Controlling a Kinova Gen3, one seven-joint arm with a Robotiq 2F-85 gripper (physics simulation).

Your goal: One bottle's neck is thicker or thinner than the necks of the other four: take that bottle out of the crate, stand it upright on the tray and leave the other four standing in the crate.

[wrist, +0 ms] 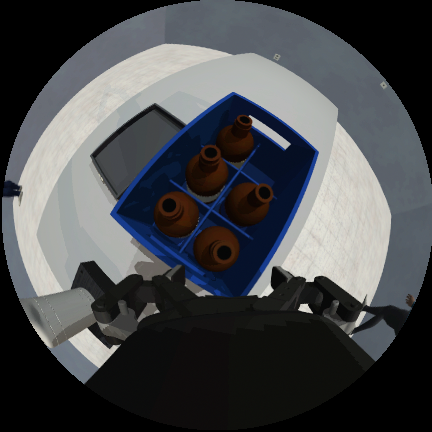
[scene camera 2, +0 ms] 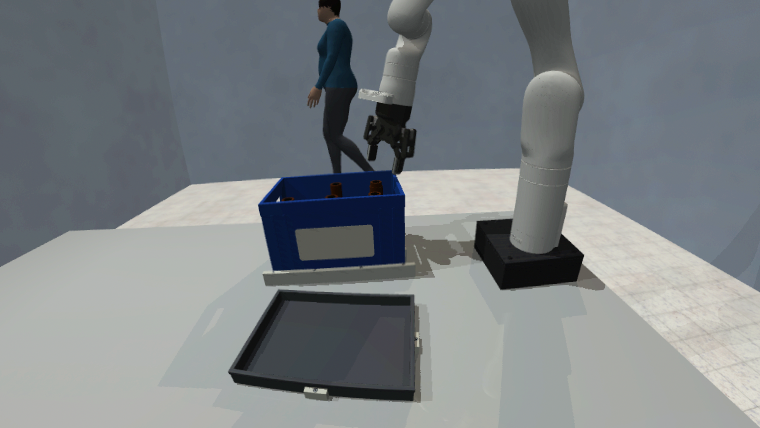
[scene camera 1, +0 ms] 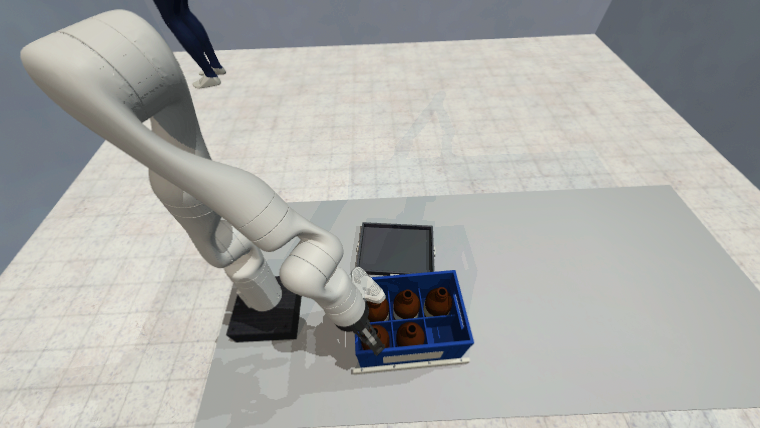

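Pixels of known places: gripper, fingertip midpoint: [wrist: 228, 276] [scene camera 2: 382, 167] [scene camera 1: 366, 333]; arm's base, link origin: [wrist: 86, 304] [scene camera 2: 531, 241] [scene camera 1: 266, 296].
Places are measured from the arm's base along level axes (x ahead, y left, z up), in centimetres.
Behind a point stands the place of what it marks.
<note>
Several brown bottles stand upright in the blue crate [scene camera 1: 454, 349] {x 49.6, y -21.8, z 6.1 cm} [scene camera 2: 281, 239] {x 50.5, y -3.3, z 3.4 cm} [wrist: 295, 172] {x 49.6, y -21.1, z 5.9 cm}. Three of them [scene camera 1: 378, 311] {x 32.3, y -10.3, z 5.7 cm} [scene camera 1: 406, 305] {x 39.8, y -9.7, z 6.1 cm} [scene camera 1: 438, 302] {x 48.4, y -9.8, z 6.1 cm} form the row beside the tray. In the other row stand a middle bottle [scene camera 1: 410, 336] {x 39.4, y -18.0, z 7.7 cm} [wrist: 248, 204] {x 38.5, y -16.5, z 6.2 cm} and an end bottle [wrist: 216, 248] {x 30.6, y -15.5, z 9.7 cm} on the robot's side; the third compartment there is empty. I cannot tell surely which neck differs. My gripper [scene camera 1: 376, 347] [scene camera 2: 385, 164] {x 28.9, y -17.5, z 12.8 cm} [wrist: 228, 276] {x 28.9, y -17.5, z 12.8 cm} is open and empty, above the crate near that end bottle, partly hiding it in scene camera 1. The black tray [scene camera 1: 396, 248] {x 40.9, y 15.0, z -6.0 cm} [scene camera 2: 329, 340] {x 41.2, y 14.4, z -6.1 cm} [wrist: 140, 145] {x 40.9, y 13.1, z -6.1 cm} is empty.
A pale strip [scene camera 1: 409, 366] {x 39.0, y -22.5, z -3.6 cm} [scene camera 2: 340, 273] {x 39.6, y -1.9, z -4.4 cm} runs along the crate's foot on both long sides. The robot's black base [scene camera 1: 265, 324] {x 1.0, y -8.4, z 0.5 cm} [scene camera 2: 537, 273] {x 1.8, y 6.4, z -3.5 cm} stands to the side of the crate. A person [scene camera 1: 188, 31] [scene camera 2: 336, 69] is beyond the table. The crate's high walls surround the bottles.
</note>
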